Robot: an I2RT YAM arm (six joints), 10 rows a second.
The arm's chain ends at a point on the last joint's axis. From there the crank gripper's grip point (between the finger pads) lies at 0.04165 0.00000 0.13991 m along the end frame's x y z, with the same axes.
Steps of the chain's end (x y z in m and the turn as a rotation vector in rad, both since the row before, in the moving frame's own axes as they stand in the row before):
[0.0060 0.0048 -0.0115 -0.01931 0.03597 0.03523]
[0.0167 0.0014 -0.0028 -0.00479 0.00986 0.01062]
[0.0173 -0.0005 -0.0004 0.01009 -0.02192 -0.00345]
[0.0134 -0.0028 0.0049 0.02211 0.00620 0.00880]
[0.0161 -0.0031 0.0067 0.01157 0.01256 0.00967]
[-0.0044 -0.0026 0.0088 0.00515 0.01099 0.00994]
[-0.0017 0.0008 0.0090 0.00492 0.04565 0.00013]
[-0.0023 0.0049 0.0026 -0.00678 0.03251 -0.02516]
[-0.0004 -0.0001 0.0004 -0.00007 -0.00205 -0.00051]
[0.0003 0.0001 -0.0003 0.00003 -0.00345 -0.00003]
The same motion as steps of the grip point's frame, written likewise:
[0.0109 0.0090 -0.0131 -0.01931 0.03597 0.03523]
[0.0181 0.0025 -0.0032 -0.00479 0.00986 0.01062]
[0.0142 -0.0021 0.0005 0.01009 -0.02192 -0.00345]
[0.0143 -0.0055 0.0046 0.02211 0.00620 0.00880]
[0.0179 -0.0043 0.0062 0.01157 0.01256 0.00967]
[-0.0029 -0.0029 0.0083 0.00515 0.01099 0.00994]
[0.0046 0.0001 0.0070 0.00492 0.04565 0.00013]
[0.0022 0.0047 0.0012 -0.00678 0.03251 -0.02516]
[-0.0007 -0.0001 0.0005 -0.00007 -0.00205 -0.00051]
[-0.0002 0.0001 -0.0002 0.00003 -0.00345 -0.00003]

